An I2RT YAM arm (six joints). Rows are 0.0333 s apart.
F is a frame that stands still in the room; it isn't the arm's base.
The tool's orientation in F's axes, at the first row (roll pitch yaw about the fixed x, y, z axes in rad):
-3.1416 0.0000 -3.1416
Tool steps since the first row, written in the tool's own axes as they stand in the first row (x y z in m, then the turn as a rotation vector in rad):
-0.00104 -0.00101 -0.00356 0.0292 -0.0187 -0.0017
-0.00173 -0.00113 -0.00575 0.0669 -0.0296 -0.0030
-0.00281 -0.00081 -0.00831 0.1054 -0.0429 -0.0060
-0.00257 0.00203 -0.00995 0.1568 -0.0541 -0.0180
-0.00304 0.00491 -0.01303 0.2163 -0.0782 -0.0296
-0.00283 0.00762 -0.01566 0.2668 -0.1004 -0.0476
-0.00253 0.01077 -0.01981 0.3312 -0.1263 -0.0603
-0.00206 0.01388 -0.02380 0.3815 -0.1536 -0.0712
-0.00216 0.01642 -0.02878 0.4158 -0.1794 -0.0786
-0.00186 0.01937 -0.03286 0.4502 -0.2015 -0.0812
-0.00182 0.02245 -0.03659 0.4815 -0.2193 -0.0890
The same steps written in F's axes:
0.00104 -0.00101 0.00356 -0.0292 -0.0187 0.0017
0.00173 -0.00113 0.00575 -0.0669 -0.0296 0.0030
0.00281 -0.00081 0.00831 -0.1054 -0.0429 0.0060
0.00257 0.00203 0.00995 -0.1568 -0.0541 0.0180
0.00304 0.00491 0.01303 -0.2163 -0.0782 0.0296
0.00283 0.00762 0.01566 -0.2668 -0.1004 0.0476
0.00253 0.01077 0.01981 -0.3312 -0.1263 0.0603
0.00206 0.01388 0.02380 -0.3815 -0.1536 0.0712
0.00216 0.01642 0.02878 -0.4158 -0.1794 0.0786
0.00186 0.01937 0.03286 -0.4502 -0.2015 0.0812
0.00182 0.02245 0.03659 -0.4815 -0.2193 0.0890

